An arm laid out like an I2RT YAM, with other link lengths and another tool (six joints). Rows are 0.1 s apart.
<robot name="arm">
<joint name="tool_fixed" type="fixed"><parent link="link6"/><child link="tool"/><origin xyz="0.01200 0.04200 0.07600" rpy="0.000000 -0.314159 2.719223"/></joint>
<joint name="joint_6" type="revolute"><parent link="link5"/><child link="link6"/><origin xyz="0.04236 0.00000 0.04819" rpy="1.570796 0.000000 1.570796"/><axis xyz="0 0 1"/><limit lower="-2.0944" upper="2.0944"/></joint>
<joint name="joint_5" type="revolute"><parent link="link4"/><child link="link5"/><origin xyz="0.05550 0.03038 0.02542" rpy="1.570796 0.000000 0.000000"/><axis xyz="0 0 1"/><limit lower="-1.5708" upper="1.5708"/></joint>
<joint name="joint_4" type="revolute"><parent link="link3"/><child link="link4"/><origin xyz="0.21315 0.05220 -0.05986"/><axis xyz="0 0 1"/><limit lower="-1.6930" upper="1.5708"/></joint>
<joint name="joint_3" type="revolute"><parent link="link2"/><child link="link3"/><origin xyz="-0.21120 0.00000 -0.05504" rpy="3.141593 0.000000 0.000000"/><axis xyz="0 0 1"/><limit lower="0.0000" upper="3.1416"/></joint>
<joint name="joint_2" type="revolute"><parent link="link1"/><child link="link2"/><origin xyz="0.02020 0.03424 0.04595" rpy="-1.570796 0.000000 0.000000"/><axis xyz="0 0 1"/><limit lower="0.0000" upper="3.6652"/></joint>
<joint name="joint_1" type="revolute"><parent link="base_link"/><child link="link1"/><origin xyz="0.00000 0.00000 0.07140"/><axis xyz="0 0 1"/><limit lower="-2.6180" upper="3.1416"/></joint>
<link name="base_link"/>
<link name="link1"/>
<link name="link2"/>
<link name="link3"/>
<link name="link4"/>
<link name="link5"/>
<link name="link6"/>
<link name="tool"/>
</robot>
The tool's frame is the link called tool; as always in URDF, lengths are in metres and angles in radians.
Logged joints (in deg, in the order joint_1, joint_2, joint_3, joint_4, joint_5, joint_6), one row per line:
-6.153 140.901 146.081 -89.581 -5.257 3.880
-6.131 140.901 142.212 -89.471 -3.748 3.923
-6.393 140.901 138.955 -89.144 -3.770 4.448
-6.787 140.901 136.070 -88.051 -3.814 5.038
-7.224 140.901 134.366 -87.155 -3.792 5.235
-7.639 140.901 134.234 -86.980 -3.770 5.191
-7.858 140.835 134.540 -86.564 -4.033 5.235
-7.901 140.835 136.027 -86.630 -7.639 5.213
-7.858 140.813 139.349 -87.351 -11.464 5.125
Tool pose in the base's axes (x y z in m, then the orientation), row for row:
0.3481 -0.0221 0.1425 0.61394 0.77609 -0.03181 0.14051
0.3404 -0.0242 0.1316 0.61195 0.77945 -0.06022 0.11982
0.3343 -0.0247 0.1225 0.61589 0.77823 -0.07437 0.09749
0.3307 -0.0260 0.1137 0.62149 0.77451 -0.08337 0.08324
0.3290 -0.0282 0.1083 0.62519 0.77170 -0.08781 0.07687
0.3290 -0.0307 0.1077 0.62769 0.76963 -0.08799 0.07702
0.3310 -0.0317 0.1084 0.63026 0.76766 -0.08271 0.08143
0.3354 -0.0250 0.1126 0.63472 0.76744 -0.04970 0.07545
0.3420 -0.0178 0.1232 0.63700 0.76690 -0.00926 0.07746
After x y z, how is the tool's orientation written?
As a quaternion, x y z w.
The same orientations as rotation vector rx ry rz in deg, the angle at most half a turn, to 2 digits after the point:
101.60 128.43 -5.26
102.47 130.51 -10.08
104.47 132.00 -12.61
106.30 132.48 -14.26
107.34 132.49 -15.08
107.76 132.13 -15.11
107.92 131.44 -14.16
109.07 131.87 -8.54
109.33 131.62 -1.59

